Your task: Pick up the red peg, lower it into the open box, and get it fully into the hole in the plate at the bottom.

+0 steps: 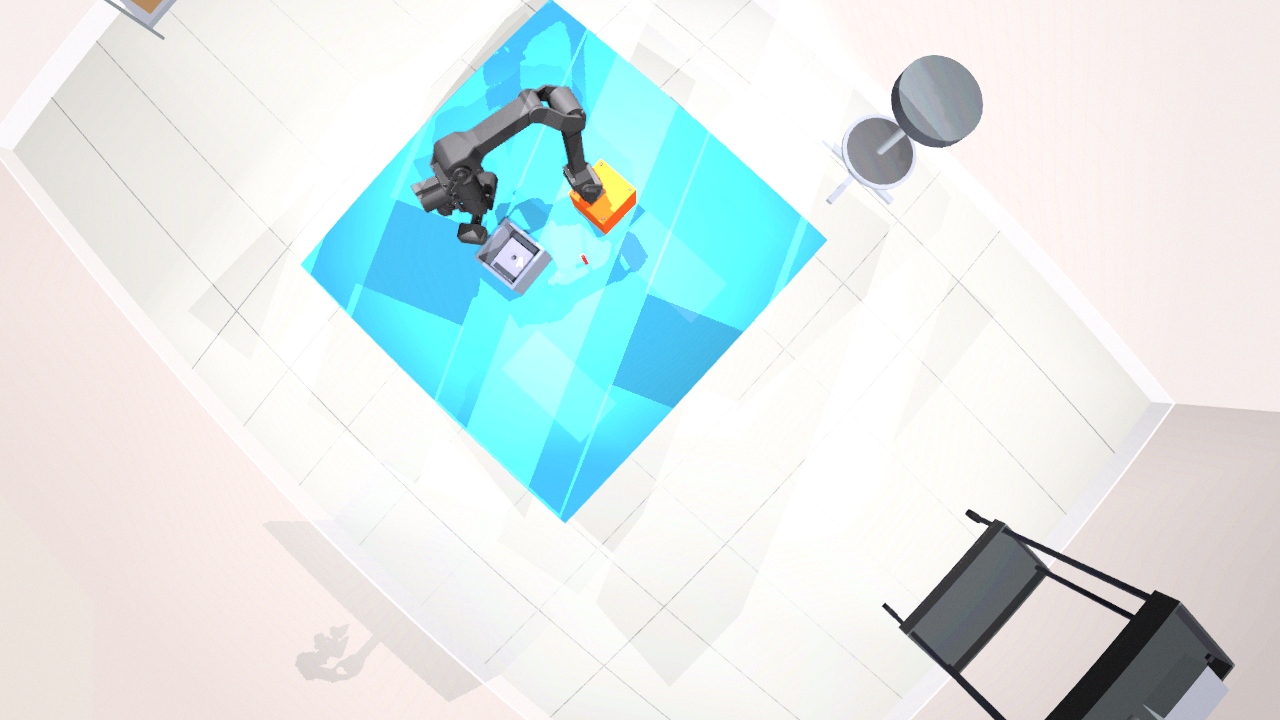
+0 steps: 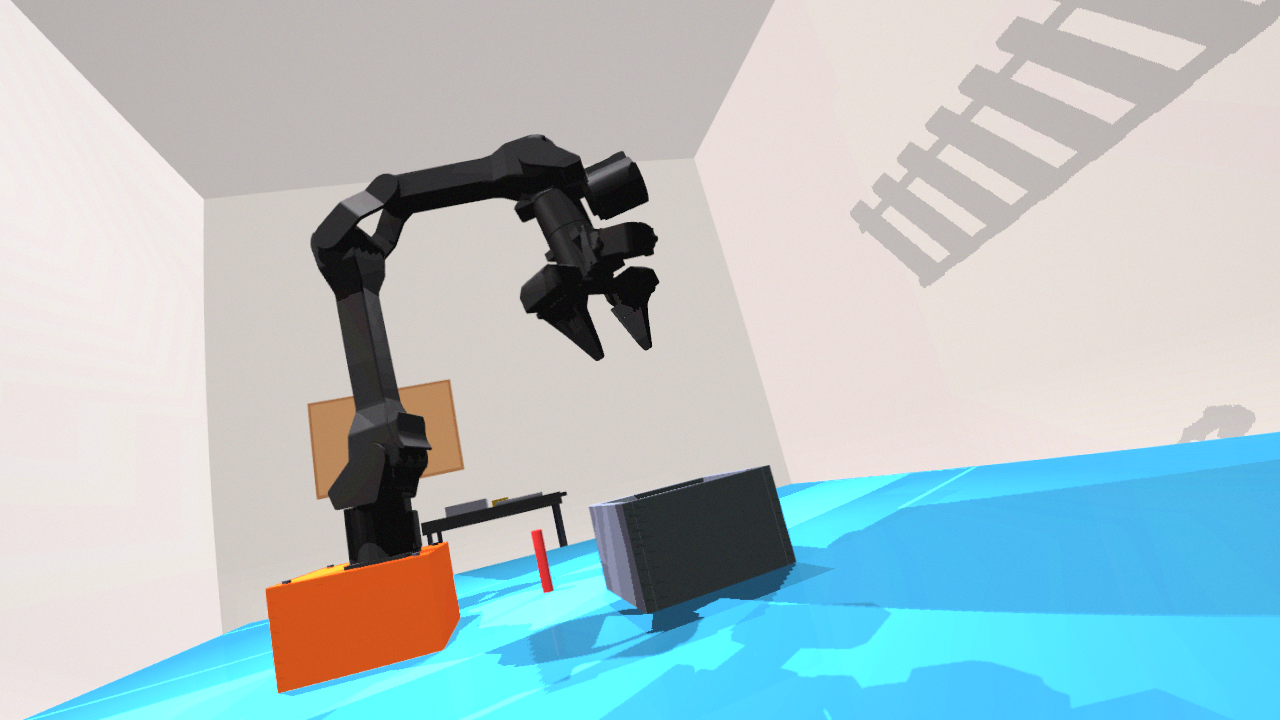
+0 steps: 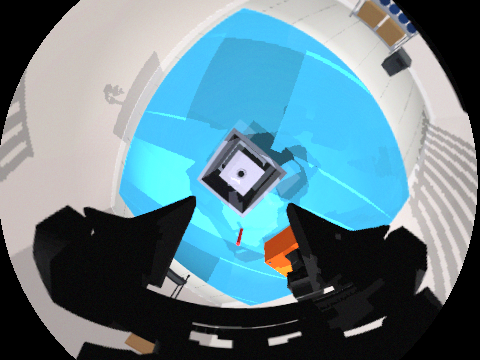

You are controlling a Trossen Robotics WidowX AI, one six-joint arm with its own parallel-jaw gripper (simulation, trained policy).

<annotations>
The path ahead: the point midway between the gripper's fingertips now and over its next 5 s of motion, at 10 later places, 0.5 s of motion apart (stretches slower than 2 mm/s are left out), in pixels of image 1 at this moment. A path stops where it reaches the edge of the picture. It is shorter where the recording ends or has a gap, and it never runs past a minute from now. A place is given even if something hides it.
My gripper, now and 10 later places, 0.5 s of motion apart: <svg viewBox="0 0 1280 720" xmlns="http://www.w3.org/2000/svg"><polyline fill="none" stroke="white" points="487,225 529,237 557,238 570,247 577,258 581,259 574,257 559,257 539,258 517,255 505,252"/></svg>
</annotations>
